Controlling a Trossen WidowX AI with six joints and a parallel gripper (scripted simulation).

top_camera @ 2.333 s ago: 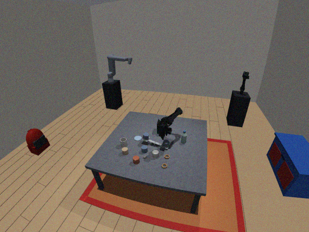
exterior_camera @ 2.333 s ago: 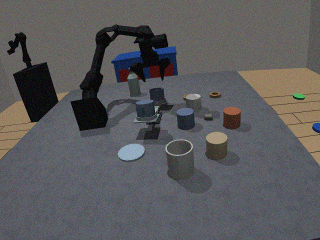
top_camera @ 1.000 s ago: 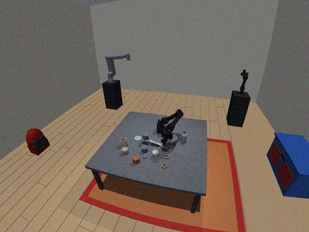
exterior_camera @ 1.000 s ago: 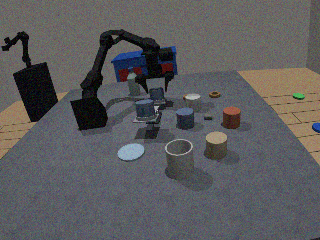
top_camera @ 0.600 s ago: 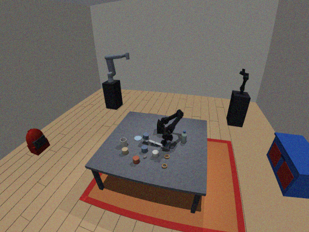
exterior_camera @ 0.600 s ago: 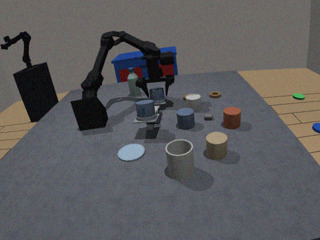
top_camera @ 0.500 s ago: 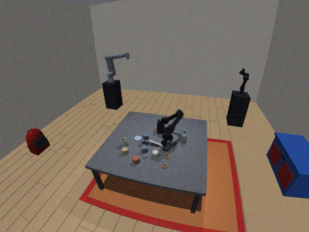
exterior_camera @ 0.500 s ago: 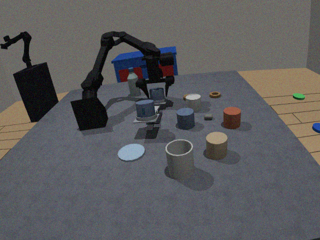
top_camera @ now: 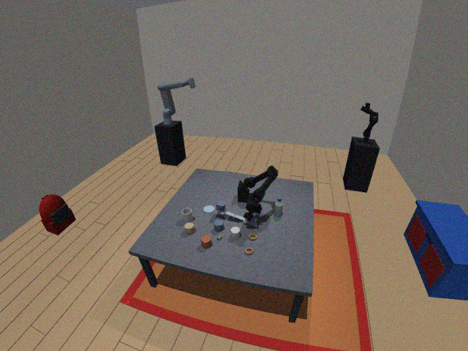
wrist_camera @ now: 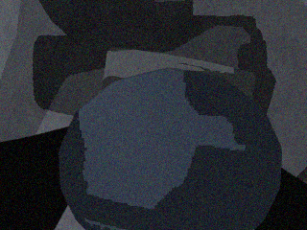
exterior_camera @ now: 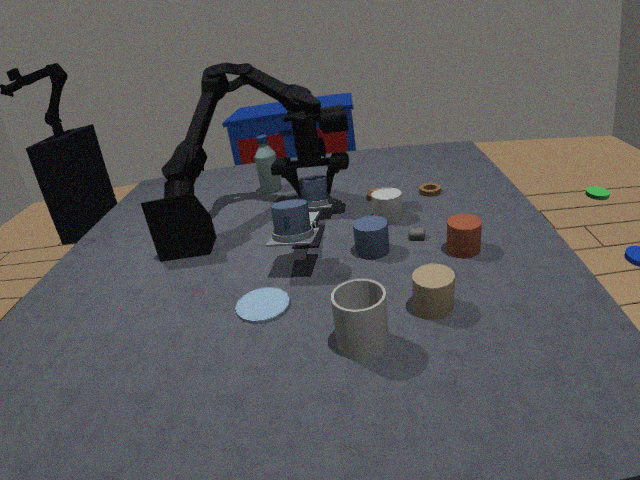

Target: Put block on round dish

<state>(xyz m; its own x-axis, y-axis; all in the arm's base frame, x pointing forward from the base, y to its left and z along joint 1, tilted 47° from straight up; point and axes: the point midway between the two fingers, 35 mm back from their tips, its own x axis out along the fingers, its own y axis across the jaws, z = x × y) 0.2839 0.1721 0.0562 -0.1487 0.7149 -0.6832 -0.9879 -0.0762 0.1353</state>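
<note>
The pale bottle is 190 mm to the left of my gripper tip, 160 mm behind it and 70 mm above it. Round my gripper tip: grey block (10 mm below); white cylinder (190 mm ahead, 80 mm to the right, 10 mm below); small balance (140 mm to the right, 20 mm below).
</note>
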